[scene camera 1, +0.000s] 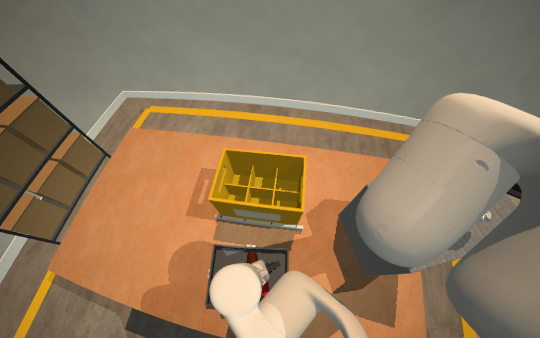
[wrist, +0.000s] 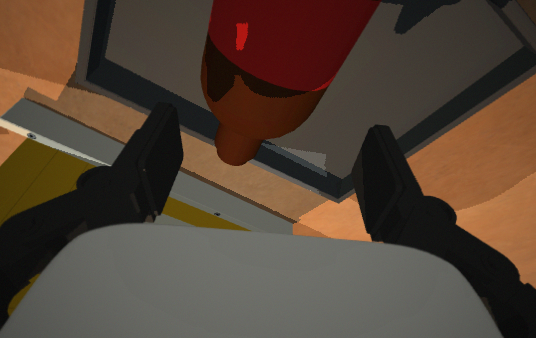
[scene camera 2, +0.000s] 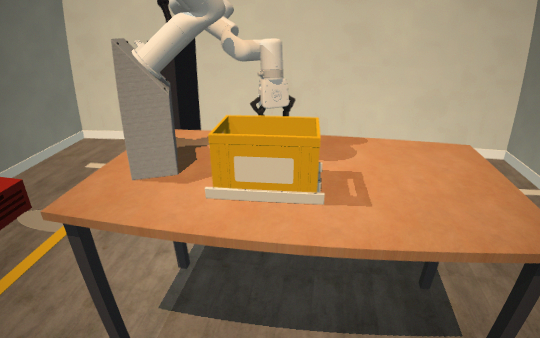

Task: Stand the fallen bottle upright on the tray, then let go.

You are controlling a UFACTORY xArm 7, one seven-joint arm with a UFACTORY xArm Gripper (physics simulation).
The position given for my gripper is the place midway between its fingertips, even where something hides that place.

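There is a brown bottle (wrist: 262, 76) that I can see. As for my gripper (scene camera 2: 274, 123), I see it there, and the wrist view shows that same gripper (wrist: 271, 140) too.
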